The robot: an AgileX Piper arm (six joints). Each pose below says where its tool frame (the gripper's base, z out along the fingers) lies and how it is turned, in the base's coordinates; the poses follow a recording.
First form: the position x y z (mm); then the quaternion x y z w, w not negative.
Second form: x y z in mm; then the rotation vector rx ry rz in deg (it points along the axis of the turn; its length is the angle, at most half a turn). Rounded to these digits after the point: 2 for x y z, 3 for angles.
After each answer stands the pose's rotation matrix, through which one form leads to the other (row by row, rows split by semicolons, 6 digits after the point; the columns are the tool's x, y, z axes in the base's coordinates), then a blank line. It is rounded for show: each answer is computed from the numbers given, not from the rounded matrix.
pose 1, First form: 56.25 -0.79 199.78 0.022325 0.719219 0.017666 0.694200
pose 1, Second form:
56.25 -0.79 199.78 2.856 92.001 2.260
-0.035176 0.007586 0.999352; 0.056641 0.998379 -0.005585; -0.997775 0.056407 -0.035549

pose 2, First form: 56.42 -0.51 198.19 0.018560 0.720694 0.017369 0.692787
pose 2, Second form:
56.42 -0.51 198.19 2.375 92.240 2.223
-0.039403 0.002686 0.999220; 0.050818 0.998708 -0.000681; -0.997930 0.050752 -0.039489

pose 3, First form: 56.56 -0.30 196.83 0.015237 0.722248 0.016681 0.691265
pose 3, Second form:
56.56 -0.30 196.83 1.951 92.494 2.136
-0.043841 -0.001052 0.999038; 0.045072 0.998979 0.003030; -0.998021 0.045161 -0.043749

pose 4, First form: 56.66 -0.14 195.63 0.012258 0.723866 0.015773 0.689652
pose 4, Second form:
56.66 -0.14 195.63 1.571 92.760 2.021
-0.048461 -0.004009 0.998817; 0.039502 0.999202 0.005928; -0.998044 0.039743 -0.048264

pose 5, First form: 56.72 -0.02 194.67 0.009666 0.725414 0.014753 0.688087
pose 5, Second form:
56.72 -0.02 194.67 1.239 93.015 1.892
-0.052886 -0.006279 0.998581; 0.034326 0.999378 0.008102; -0.998010 0.034706 -0.052638

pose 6, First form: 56.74 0.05 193.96 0.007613 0.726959 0.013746 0.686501
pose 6, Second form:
56.74 0.05 193.96 0.977 93.271 1.764
-0.057317 -0.007805 0.998326; 0.029942 0.999506 0.009533; -0.997907 0.030438 -0.057055

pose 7, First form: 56.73 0.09 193.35 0.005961 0.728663 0.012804 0.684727
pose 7, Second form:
56.73 0.09 193.35 0.765 93.554 1.644
-0.062227 -0.008847 0.998023; 0.026222 0.999601 0.010496; -0.997718 0.026823 -0.061970

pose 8, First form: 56.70 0.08 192.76 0.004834 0.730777 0.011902 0.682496
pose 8, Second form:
56.70 0.08 192.76 0.621 93.908 1.529
-0.068352 -0.009181 0.997619; 0.023311 0.999670 0.010797; -0.997389 0.023994 -0.068116

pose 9, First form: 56.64 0.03 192.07 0.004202 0.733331 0.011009 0.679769
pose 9, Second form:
56.64 0.03 192.07 0.541 94.337 1.416
-0.075792 -0.008804 0.997085; 0.021130 0.999722 0.010434; -0.996900 0.021859 -0.075585

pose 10, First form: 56.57 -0.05 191.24 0.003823 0.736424 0.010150 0.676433
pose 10, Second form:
56.57 -0.05 191.24 0.492 94.859 1.307
-0.084847 -0.008101 0.996361; 0.019362 0.999765 0.009777; -0.996206 0.020121 -0.084670

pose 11, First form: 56.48 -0.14 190.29 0.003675 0.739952 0.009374 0.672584
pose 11, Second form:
56.48 -0.14 190.29 0.474 95.458 1.209
-0.095234 -0.007171 0.995429; 0.018048 0.999797 0.008929; -0.995291 0.018816 -0.095085

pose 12, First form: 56.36 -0.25 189.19 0.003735 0.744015 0.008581 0.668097
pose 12, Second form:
56.36 -0.25 189.19 0.483 96.152 1.109
-0.107264 -0.005908 0.994213; 0.017024 0.999825 0.007778; -0.994085 0.017759 -0.107145

